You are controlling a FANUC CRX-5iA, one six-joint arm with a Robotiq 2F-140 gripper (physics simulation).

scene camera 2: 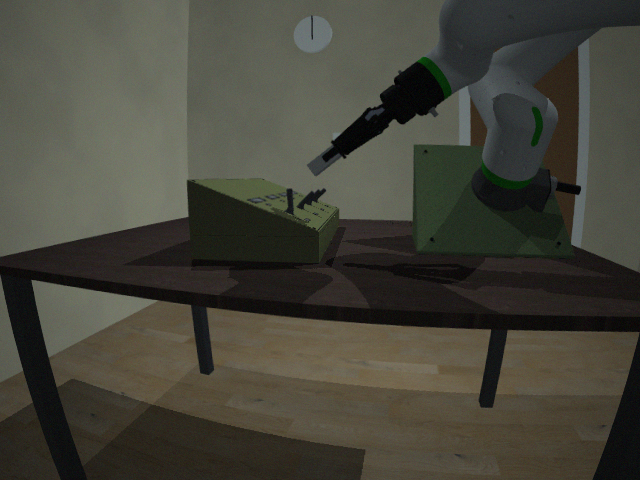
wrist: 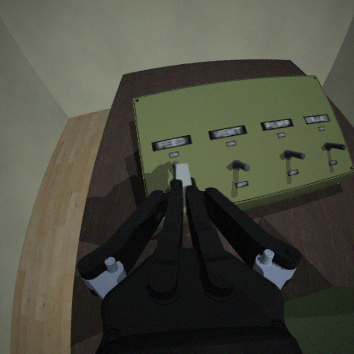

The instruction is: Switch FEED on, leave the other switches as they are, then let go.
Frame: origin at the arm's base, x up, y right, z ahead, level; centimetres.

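Seen in the pictures: gripper, fingertip midpoint: point(scene camera 2: 311, 170) point(wrist: 181, 172); arm's base, origin of the base link: point(scene camera 2: 501, 188).
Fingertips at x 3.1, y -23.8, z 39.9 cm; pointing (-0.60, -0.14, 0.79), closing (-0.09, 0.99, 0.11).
Offsets run from my fingertips to a thing's top centre. Level surfaces: height alone.
The green switch box point(scene camera 2: 248, 235) point(wrist: 225, 107) stands on the table. The FEED lever {dz +4.0, dx -3.5, dy -1.8 cm} point(scene camera 2: 290, 200) stands nearly upright in the scene view, apart from the others; in the wrist view it is mostly hidden behind the fingertips. The VENT lever {dz +5.5, dx -4.4, dy +10.2 cm} point(wrist: 241, 165), PUMP lever {dz +8.3, dx -4.4, dy +21.8 cm} point(wrist: 295, 155) and BRAKE lever {dz +11.1, dx -4.4, dy +33.5 cm} point(wrist: 335, 146) lean toward the OFF side, the box's low edge. My gripper point(scene camera 2: 316, 166) point(wrist: 181, 172) is shut and empty. Its tips are above the panel, apart from the levers in the scene view.
The dark table {dx -17.1 cm} point(scene camera 2: 155, 281) point(wrist: 110, 220) carries the box and, at the right, a larger green block point(scene camera 2: 444, 206) beside the arm's base. The table's left edge shows in the wrist view, with the wooden floor point(wrist: 47, 240) beyond it.
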